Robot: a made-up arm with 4 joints.
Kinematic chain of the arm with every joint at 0, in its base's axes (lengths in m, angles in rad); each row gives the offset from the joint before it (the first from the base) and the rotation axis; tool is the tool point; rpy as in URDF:
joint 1: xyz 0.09 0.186 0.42 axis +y
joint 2: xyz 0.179 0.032 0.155 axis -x
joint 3: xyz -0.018 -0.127 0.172 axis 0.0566 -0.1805 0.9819
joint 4: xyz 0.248 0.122 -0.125 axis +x
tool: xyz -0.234 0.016 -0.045 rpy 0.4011 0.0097 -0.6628
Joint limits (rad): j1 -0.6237..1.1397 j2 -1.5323..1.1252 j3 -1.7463..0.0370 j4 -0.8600..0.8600
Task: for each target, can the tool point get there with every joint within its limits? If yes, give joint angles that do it. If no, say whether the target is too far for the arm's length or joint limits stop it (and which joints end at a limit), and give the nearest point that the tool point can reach.
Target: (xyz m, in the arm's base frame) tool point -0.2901 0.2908 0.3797
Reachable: no: joint limits stop it (at a limit: joint 1, joint 3, joint 4) | nearest point 0.1249 0.2635 0.6624 | short by 0.503 m
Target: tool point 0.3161 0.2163 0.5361
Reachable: yes | joints 0.0340 -1.2391 -0.5905 -0.2714
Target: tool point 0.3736 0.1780 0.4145
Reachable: yes | joints 0.6556 0.5825 -0.7178 -0.3076
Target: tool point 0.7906 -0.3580 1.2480
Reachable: no: too far | nearest point 0.3361 0.1171 0.7108 | short by 0.849 m
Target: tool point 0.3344 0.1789 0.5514
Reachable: yes | joints 0.1714 0.5845 -0.6312 -0.4915
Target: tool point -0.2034 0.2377 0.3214
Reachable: no: joint limits stop it (at a limit: joint 1, joint 3, joint 4) | nearest point 0.2018 0.2235 0.2380 | short by 0.414 m
